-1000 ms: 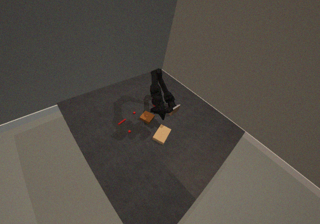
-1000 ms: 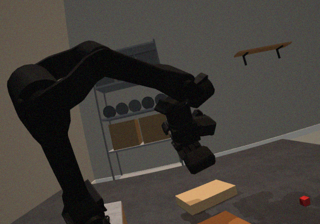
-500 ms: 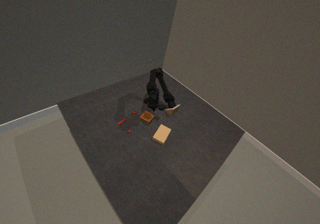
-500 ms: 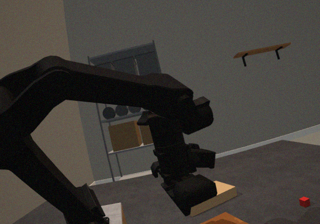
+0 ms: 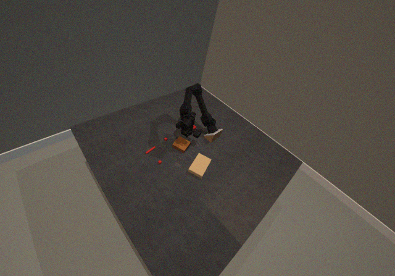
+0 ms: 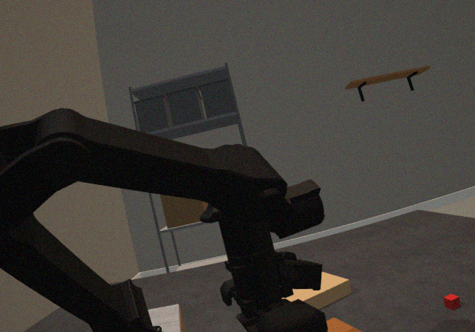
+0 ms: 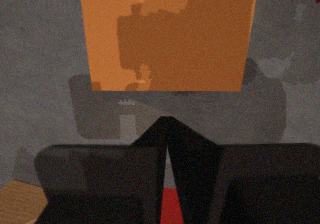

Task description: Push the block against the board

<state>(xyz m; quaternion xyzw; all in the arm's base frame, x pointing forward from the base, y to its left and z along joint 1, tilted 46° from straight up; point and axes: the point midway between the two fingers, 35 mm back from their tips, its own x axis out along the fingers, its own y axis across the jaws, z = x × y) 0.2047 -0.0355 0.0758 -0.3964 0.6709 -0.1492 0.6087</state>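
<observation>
The square block lies 70 mm ahead of my gripper tip, 30 mm to the left of it and 20 mm below it. From my gripper tip the other things lie so: red rod (280 mm ahead, 60 mm to the right, 20 mm below); board (80 mm ahead, 240 mm to the left, 20 mm below).
</observation>
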